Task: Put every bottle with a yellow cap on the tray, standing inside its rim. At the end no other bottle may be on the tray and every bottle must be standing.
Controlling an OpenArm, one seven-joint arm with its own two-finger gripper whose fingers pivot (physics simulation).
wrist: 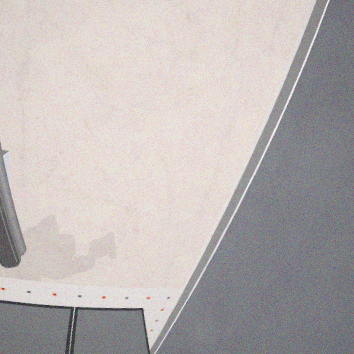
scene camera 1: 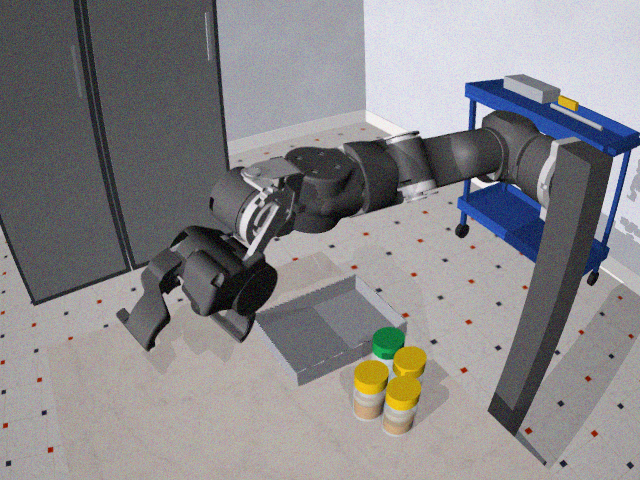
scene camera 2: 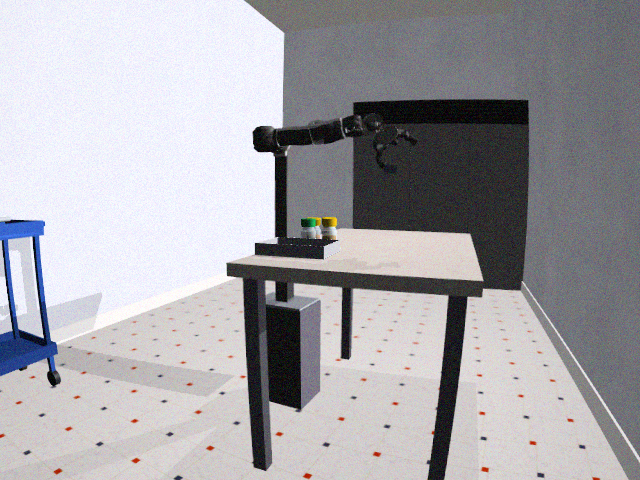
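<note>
Three bottles with yellow caps stand close together on the table: one at the left (scene camera 1: 370, 390), one at the front (scene camera 1: 401, 406) and one at the back (scene camera 1: 409, 363), partly hidden. A bottle with a green cap (scene camera 1: 388, 343) (scene camera 2: 308, 227) stands behind them, beside the tray's near corner. Yellow caps (scene camera 2: 329, 222) also show in the second scene view. The grey tray (scene camera 1: 279, 356) (scene camera 2: 289, 250) holds no bottle. My gripper (scene camera 1: 195, 338) (scene camera 2: 402, 155) is open and empty, high above the table, away from the bottles. In the wrist view one finger shows at the left edge.
The table (scene camera 1: 206, 418) (scene camera 2: 413, 253) carries the tray and bottles. The arm's post (scene camera 1: 555, 279) (scene camera 2: 280, 196) rises beside the table, near the bottles. A blue cart (scene camera 1: 537, 116) (scene camera 2: 23, 228) and a dark cabinet (scene camera 1: 155, 129) (scene camera 2: 444, 196) stand away from the table.
</note>
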